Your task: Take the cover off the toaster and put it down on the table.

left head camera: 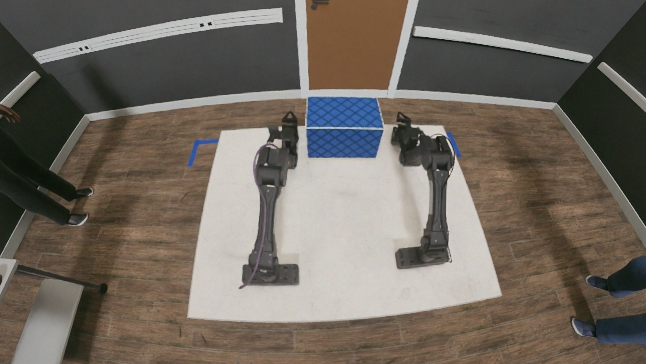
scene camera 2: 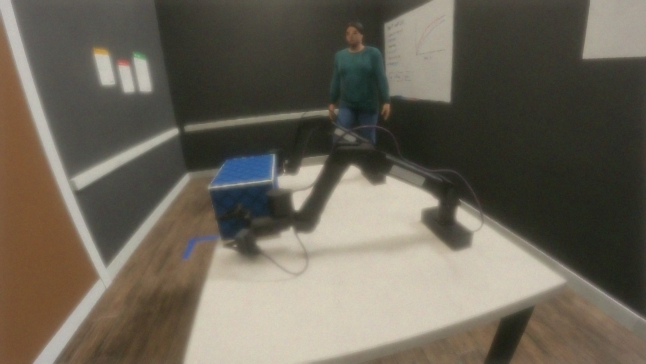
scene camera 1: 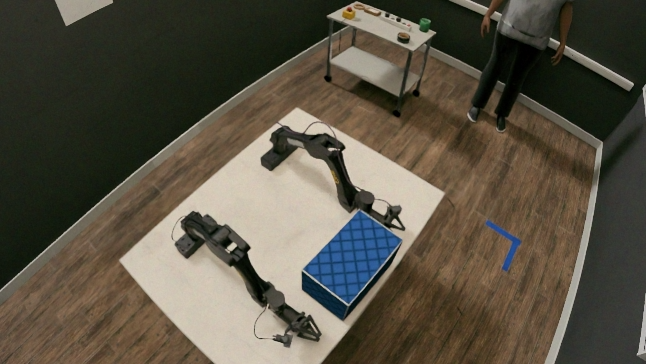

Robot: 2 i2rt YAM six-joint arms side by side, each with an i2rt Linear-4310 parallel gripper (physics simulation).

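The blue quilted cover [left head camera: 344, 127] [scene camera 1: 352, 256] [scene camera 2: 245, 192] with white piping stands upright like a box at the far edge of the white table [left head camera: 345, 220] [scene camera 1: 250, 210] [scene camera 2: 370, 290]. The toaster does not show; the cover hides whatever is under it. My left gripper [left head camera: 290, 117] [scene camera 1: 398, 223] is open and empty, close beside the cover's left side in the left head camera. My right gripper [left head camera: 403, 119] [scene camera 1: 313, 332] is open and empty, on the other side of the cover, with a gap between them.
A cart [scene camera 1: 372, 71] with small items on its top stands beyond the table in scene camera 1. People stand on the floor around the table, one in a green sweater [scene camera 2: 359, 80]. The cover stands close to the table's far edge, and both arms reach along its sides.
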